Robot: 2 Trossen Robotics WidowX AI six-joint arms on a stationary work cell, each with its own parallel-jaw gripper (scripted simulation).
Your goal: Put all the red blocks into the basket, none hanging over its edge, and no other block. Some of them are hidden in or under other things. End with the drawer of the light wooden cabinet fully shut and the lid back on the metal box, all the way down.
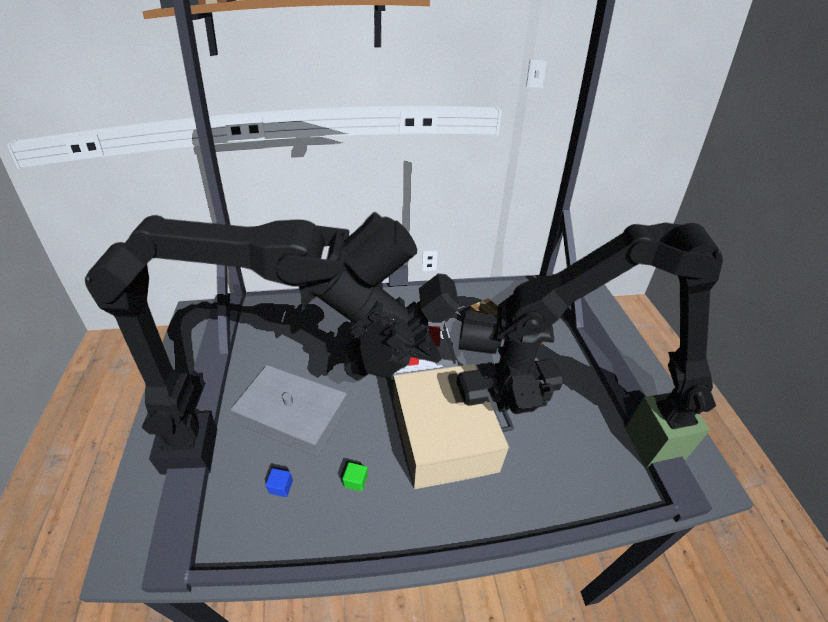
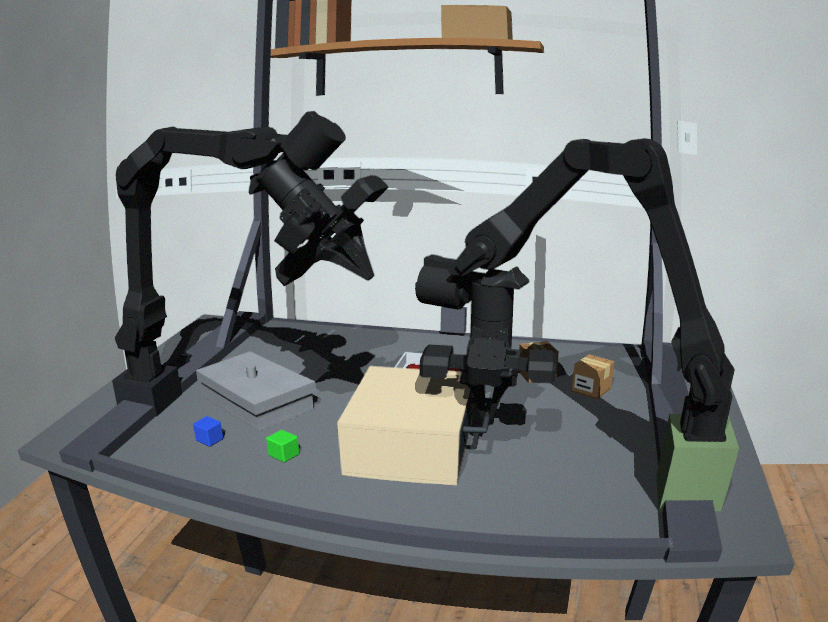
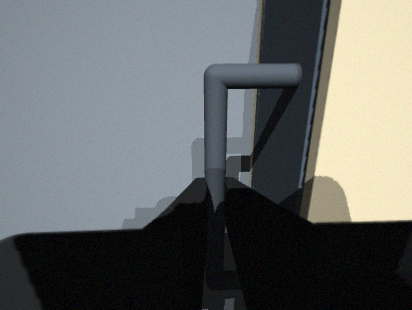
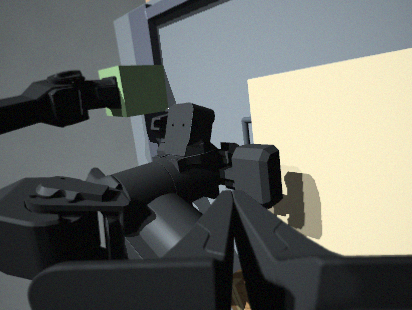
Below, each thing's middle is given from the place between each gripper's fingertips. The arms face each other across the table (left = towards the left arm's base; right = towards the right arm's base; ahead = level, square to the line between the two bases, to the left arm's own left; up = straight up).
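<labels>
Relative to the light wooden cabinet (image 2: 399,426), my right hand is 5 cm past it, 5 cm to the right of it and 25 cm above it. Counted from my right hand, the grey lid (image 1: 304,415) is 24 cm to the right of it, 9 cm behind it and 25 cm below it; the drawer (image 2: 467,420) is 8 cm to the left of it, 5 cm behind it and 26 cm below it. Going by their middles, of the things named here the grey lid is the farthest from my right hand.
My left hand is 90 mm to the left of the drawer, 10 mm short of it and 60 mm above it. Counted from my left hand, the light wooden cabinet is 120 mm to the right of it, 20 mm ahead of it and 50 mm below it; the grey lid is 410 mm to the right of it, 20 mm behind it and 40 mm below it. Going by their middles, of the things named here the grey lid is also the farthest from my left hand.
</labels>
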